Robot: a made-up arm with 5 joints. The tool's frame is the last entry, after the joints.
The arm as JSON. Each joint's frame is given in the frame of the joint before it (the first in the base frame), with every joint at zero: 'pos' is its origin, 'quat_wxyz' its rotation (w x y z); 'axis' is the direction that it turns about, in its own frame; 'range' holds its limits. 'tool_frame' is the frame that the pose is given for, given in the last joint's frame.
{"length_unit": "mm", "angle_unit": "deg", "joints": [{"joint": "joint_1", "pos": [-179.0, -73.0, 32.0], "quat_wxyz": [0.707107, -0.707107, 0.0, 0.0], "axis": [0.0, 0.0, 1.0], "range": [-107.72, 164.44]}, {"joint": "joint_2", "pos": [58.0, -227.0, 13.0], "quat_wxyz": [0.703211, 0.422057, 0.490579, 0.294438], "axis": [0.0, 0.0, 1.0], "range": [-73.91, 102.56]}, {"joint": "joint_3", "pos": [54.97, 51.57, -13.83], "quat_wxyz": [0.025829, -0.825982, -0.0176, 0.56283], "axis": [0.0, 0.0, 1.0], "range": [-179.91, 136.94]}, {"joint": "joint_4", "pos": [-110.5, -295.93, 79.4], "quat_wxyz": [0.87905, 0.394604, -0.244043, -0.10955], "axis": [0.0, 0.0, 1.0], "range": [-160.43, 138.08]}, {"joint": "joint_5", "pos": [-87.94, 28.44, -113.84], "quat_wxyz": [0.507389, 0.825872, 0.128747, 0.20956], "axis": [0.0, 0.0, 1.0], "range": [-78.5, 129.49]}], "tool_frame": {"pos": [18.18, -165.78, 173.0], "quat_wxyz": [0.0, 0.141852, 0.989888, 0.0]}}
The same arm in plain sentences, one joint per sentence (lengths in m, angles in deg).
The arm has five revolute joints in a row. What follows holds with every joint at zero, and every direction is one of the base frame's.
Joint 1 is mounted 0.179 m along -x and 0.073 m along -y and 0.032 m along +z from the base frame's origin and turns about +y, from -107.72 to 164.44 deg.
Joint 2 is mounted 0.058 m along +x and 0.013 m along +y and 0.227 m along +z from joint 1 and turns about the direction (0.938501, 0.1624, 0.3047), from -73.91 to 102.56 deg.
Joint 3 is mounted 0.006 m along +x and 0.019 m along +y and 0.074 m along -z from joint 2 and turns about the direction (-0.664001, 0.3717, 0.648801), from -179.91 to 136.94 deg.
Joint 4 is mounted 0.047 m along +x and 0.322 m along +y and 0.014 m along -z from joint 3 and turns about the direction (0.043698, 0.916656, 0.397281), from -160.43 to 138.08 deg.
Joint 5 is mounted 0.054 m along +x and 0.135 m along -y and 0.019 m along +z from joint 4 and turns about -z, from -78.5 to 129.49 deg.
The tool frame, which is the frame that the pose is given for, is mounted 0.064 m along -x and 0.154 m along -y and 0.173 m along -z from joint 5; its axes are the base frame's turned by roll 0, pitch 0 and yaw 0 deg (as in URDF: about the fixed x, then y, then z).

